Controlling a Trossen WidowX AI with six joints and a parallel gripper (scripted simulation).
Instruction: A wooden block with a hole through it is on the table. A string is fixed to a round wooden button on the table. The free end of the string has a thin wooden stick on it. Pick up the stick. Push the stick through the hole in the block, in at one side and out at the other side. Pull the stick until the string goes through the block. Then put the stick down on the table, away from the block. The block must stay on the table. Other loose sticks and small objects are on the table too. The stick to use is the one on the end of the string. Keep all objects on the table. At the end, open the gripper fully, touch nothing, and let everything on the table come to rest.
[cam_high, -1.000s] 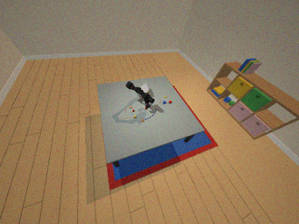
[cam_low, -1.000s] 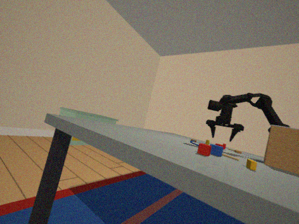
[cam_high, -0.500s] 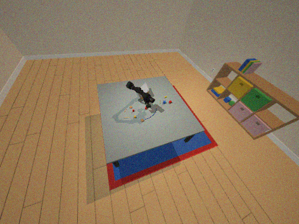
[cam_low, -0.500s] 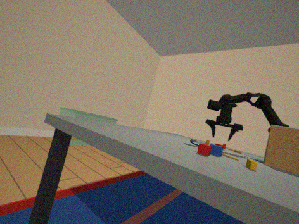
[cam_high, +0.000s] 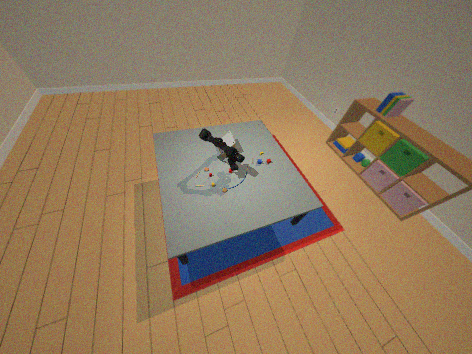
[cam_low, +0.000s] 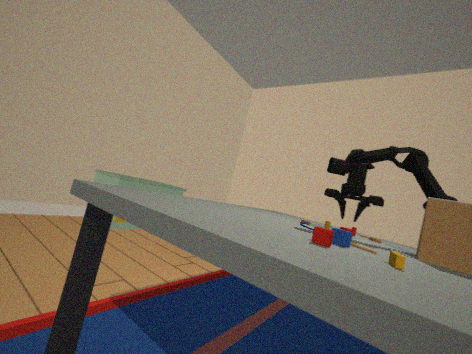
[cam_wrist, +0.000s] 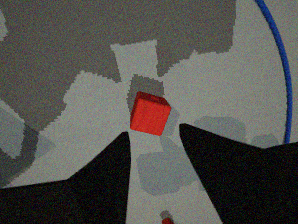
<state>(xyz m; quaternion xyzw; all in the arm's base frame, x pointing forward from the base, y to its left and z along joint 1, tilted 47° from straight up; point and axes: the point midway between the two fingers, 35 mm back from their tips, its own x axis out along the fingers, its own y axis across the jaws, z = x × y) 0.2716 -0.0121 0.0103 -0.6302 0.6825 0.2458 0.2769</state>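
The red cube is 4 cm below my gripper tip. Round my gripper tip: yellow block (40 cm to the left, 14 cm behind, 5 cm below); then round button (18 cm ahead, 12 cm to the right, 5 cm below); then blue cube (32 cm to the left, 4 cm below, 4 cm behind).
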